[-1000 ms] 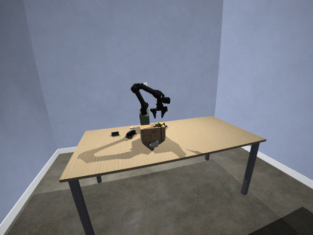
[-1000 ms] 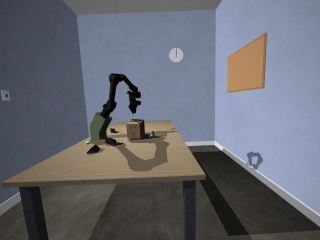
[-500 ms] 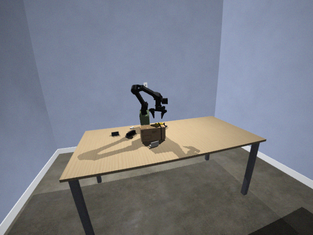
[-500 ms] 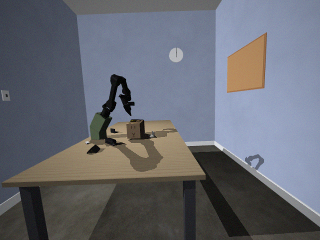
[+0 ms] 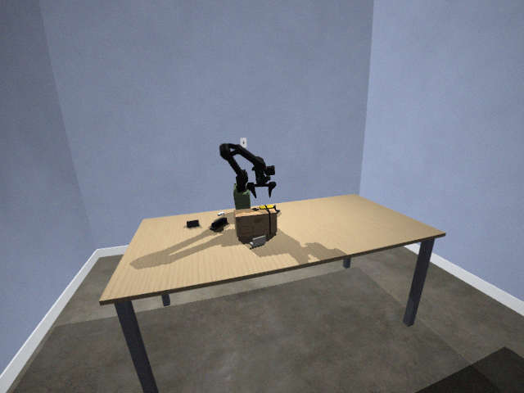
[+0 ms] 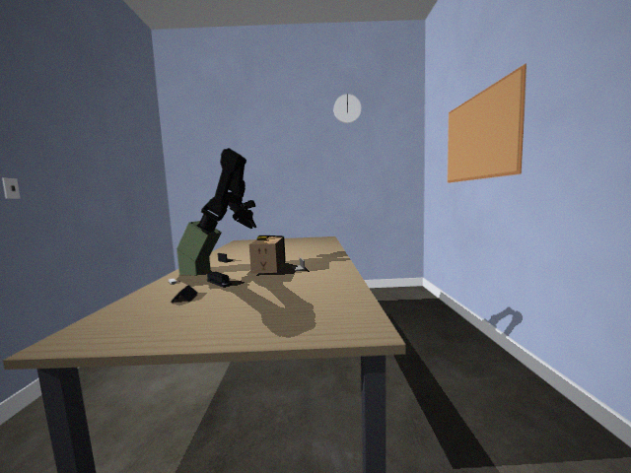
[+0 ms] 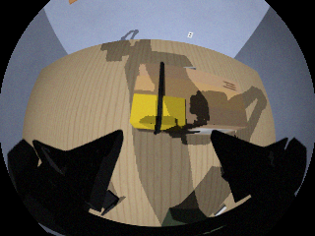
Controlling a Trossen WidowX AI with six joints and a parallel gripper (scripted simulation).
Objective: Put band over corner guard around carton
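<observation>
My gripper is now 14 cm above the brown carton, 10 cm short of it and 8 cm to the left of it. Also, from my hand: white piece 29 cm behind, 24 cm to the right, 22 cm below.
</observation>
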